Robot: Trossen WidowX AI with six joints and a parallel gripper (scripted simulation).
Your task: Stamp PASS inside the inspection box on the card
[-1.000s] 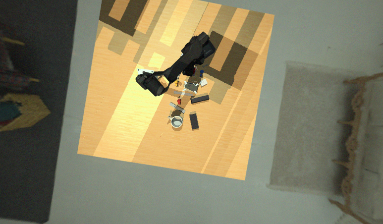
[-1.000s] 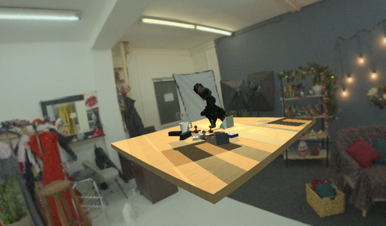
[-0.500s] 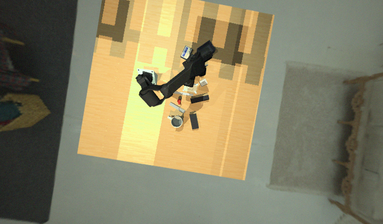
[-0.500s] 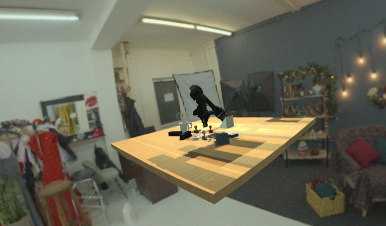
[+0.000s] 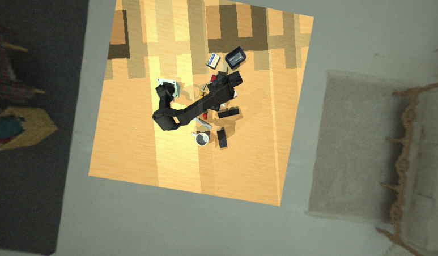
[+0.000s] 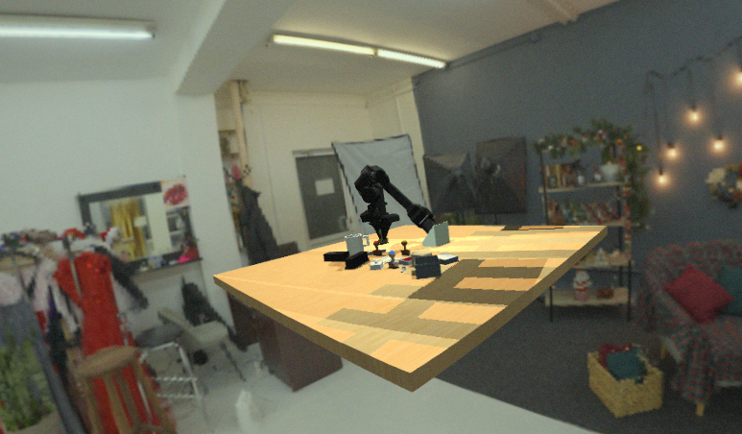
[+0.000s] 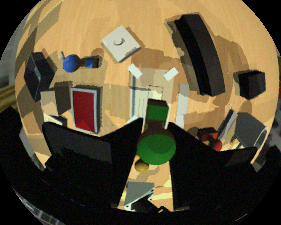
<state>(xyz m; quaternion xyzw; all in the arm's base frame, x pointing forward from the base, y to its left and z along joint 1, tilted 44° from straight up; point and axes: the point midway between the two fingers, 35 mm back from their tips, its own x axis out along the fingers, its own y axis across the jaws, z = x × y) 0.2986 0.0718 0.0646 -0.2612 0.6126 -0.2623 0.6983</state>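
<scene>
My gripper tip is 9 cm above the white card. Also, from my gripper tip: yellow-knobbed stamp: 11 cm behind, 7 cm below; then blue-knobbed stamp: 6 cm ahead, 12 cm to the left, 7 cm below; then green-knobbed PASS stamp: right at my gripper tip.
</scene>
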